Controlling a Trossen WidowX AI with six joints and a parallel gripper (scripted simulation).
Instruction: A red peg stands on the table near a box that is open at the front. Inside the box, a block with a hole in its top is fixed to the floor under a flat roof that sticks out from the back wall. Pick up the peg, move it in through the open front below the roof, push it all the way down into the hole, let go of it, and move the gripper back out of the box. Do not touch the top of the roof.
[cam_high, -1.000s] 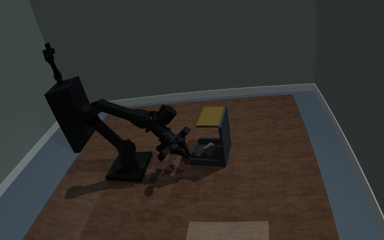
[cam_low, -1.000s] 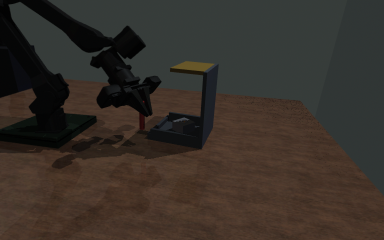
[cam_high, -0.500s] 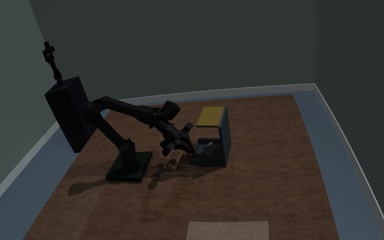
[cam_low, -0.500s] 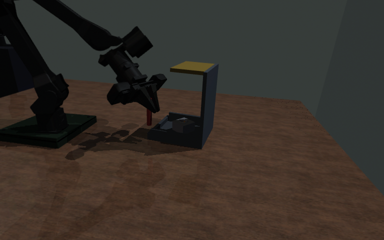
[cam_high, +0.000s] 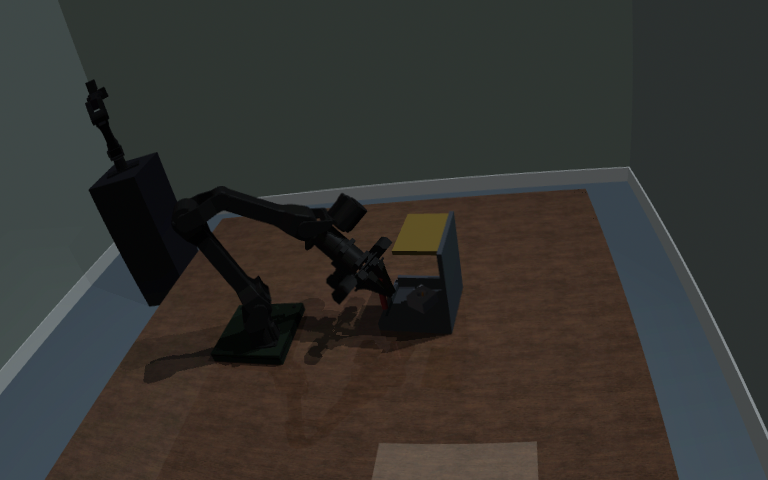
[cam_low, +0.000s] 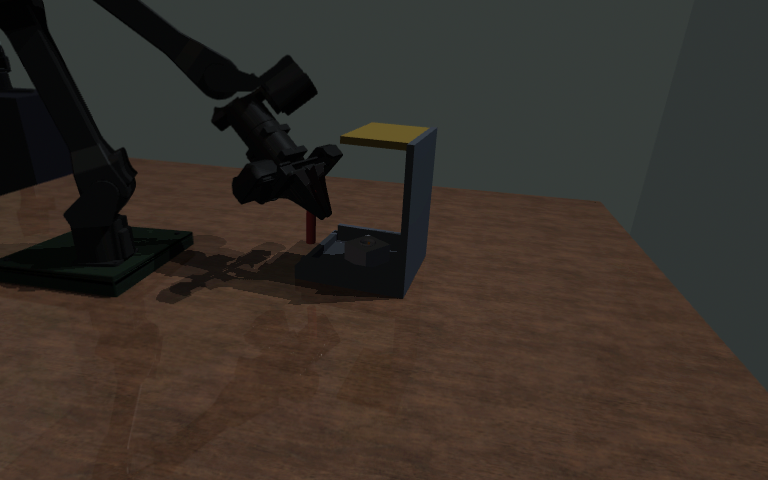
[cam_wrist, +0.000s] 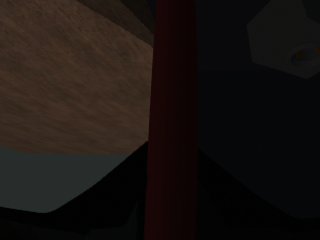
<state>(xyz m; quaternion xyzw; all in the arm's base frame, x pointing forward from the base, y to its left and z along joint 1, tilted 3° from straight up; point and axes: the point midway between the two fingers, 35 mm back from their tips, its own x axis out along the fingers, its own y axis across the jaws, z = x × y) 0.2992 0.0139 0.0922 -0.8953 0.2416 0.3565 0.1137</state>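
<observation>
Now: gripper tip 13 cm short of the back wall, 3 cm to the right of it and 1 cm below it. Round my gripper tip: yellow roof 11 cm above, 8 cm ahead, 5 cm to the left; red peg 2 cm behind, 1 cm to the left, 1 cm below.
</observation>
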